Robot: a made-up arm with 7 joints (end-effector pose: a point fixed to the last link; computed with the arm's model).
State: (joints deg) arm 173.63 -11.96 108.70 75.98 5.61 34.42 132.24
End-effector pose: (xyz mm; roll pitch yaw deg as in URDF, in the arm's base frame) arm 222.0 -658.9 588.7 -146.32 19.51 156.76
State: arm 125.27 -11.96 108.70 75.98 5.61 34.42 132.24
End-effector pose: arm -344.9 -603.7 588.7 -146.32 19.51 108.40
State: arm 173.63 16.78 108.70 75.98 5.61 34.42 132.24
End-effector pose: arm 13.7 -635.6 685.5 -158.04 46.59 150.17
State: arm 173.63 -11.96 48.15 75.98 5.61 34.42 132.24
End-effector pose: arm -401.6 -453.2 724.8 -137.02 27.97 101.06
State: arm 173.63 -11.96 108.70 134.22 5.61 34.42 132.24
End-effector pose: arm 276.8 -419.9 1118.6 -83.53 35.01 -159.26
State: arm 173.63 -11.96 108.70 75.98 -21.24 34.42 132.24
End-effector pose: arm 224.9 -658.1 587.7 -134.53 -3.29 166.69
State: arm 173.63 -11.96 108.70 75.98 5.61 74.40 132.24
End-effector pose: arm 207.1 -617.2 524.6 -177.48 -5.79 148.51
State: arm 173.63 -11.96 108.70 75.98 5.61 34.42 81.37
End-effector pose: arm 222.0 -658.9 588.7 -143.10 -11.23 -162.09
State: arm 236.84 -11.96 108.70 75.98 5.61 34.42 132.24
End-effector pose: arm 688.2 -98.8 588.7 -146.32 19.51 -140.03
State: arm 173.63 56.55 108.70 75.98 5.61 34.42 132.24
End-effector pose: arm -296.6 -601.0 633.5 133.75 74.08 87.75
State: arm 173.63 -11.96 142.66 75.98 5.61 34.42 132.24
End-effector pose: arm 554.1 -468.3 523.3 -153.68 19.33 -172.43
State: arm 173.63 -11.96 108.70 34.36 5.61 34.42 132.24
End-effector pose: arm 106.1 -482.1 218.6 -176.58 -8.32 145.11
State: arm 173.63 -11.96 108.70 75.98 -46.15 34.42 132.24
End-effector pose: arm 226.9 -657.1 585.7 -126.34 -25.69 172.22
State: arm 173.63 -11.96 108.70 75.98 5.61 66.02 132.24
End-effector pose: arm 210.6 -629.5 535.2 -171.30 -0.19 149.06
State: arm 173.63 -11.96 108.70 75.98 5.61 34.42 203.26
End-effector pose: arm 222.0 -658.9 588.7 169.47 37.07 76.24
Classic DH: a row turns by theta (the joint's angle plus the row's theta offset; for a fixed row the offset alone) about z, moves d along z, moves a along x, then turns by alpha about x. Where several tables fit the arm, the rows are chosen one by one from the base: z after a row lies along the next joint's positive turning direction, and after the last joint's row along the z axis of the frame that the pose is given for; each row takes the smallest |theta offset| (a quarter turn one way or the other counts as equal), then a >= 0, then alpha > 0; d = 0 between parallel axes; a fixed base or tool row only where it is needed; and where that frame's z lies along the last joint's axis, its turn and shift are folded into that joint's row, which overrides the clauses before.
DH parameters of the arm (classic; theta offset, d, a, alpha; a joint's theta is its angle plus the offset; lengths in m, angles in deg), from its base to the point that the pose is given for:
joint 1: 0 0.228 0 -90
joint 2: 0 0 0 90
joint 3: 0 0.445 0.066 90
joint 4: 0 0 0.108 90
joint 5: 0 0.475 0 90
joint 6: 0 0 0.07 -90
joint 7: 0 0.09 0 0

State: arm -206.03 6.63 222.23 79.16 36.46 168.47 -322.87
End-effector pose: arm 389.9 201.2 668.5 126.62 83.47 -44.10
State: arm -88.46 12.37 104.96 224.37 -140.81 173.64 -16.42
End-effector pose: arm -299.0 -269.0 792.7 -147.99 30.32 -105.06
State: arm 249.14 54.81 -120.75 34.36 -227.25 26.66 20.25
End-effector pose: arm -324.0 270.2 445.0 -105.18 22.67 30.63
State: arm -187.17 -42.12 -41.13 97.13 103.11 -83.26 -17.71
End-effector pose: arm 221.0 354.7 854.2 -124.89 27.22 -41.82
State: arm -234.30 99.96 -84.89 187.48 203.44 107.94 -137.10
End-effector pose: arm -702.4 633.3 127.4 50.52 -35.72 -5.61
